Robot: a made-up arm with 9 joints. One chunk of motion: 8 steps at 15 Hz.
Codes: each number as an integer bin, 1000 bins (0 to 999) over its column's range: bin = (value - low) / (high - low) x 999, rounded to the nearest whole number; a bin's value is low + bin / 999 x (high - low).
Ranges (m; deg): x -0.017..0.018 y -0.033..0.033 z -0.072..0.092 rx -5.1..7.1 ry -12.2..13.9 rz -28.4..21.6
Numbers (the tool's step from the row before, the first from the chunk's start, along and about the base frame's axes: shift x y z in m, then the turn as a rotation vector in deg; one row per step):
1: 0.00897 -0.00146 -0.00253 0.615 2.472 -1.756
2: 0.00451 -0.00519 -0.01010 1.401 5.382 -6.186
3: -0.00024 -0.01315 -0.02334 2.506 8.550 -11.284
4: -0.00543 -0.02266 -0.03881 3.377 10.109 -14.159
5: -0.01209 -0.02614 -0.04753 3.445 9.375 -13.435
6: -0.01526 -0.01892 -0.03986 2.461 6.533 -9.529
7: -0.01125 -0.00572 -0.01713 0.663 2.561 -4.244
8: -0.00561 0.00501 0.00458 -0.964 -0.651 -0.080
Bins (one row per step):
1: 741 477 423 468 562 532
2: 614 421 377 532 673 444
3: 478 300 296 623 794 342
4: 330 157 202 694 854 285
5: 140 104 149 700 826 299
6: 50 213 196 619 717 377
7: 164 413 334 472 565 483
8: 325 575 466 339 442 566

